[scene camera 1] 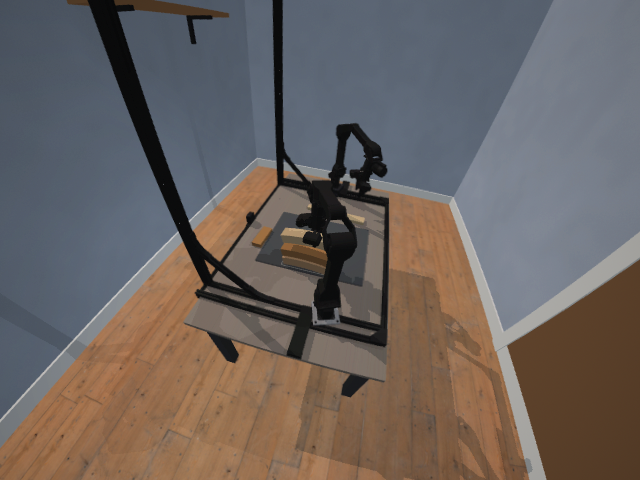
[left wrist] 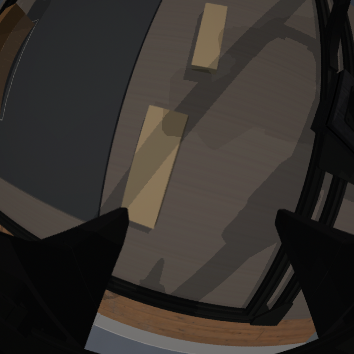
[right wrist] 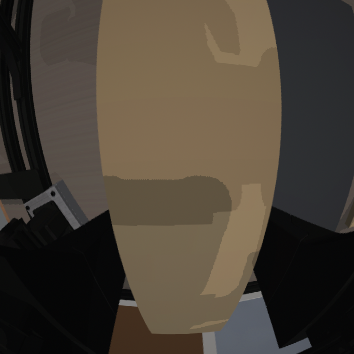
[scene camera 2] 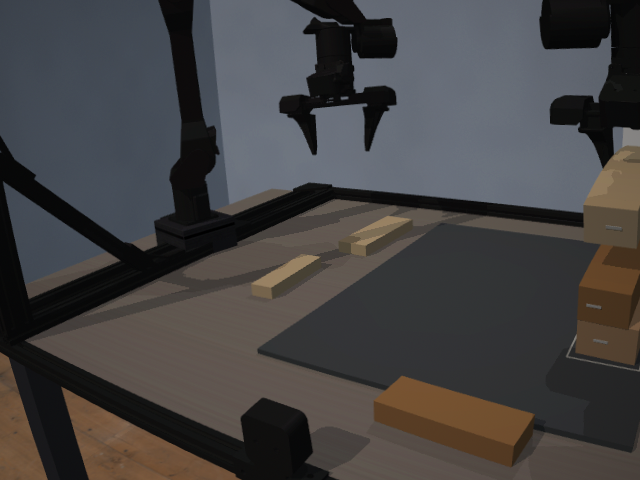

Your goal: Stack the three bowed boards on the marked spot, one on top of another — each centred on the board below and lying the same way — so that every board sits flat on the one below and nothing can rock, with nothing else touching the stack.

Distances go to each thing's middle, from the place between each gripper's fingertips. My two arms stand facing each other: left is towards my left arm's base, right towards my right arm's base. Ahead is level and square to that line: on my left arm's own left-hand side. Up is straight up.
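The brown block (scene camera 2: 498,433) is 47 cm behind my left hand, 30 cm to the right of it and 13 cm below it. With the brown bowed board (scene camera 2: 601,296), I find my left hand 44 cm to the left of it, 22 cm past it and 7 cm above it.
From my right hand, the brown block is 280 mm behind, 140 mm to the left and 140 mm below. The brown bowed board is 80 mm below my right hand and 30 mm behind it.
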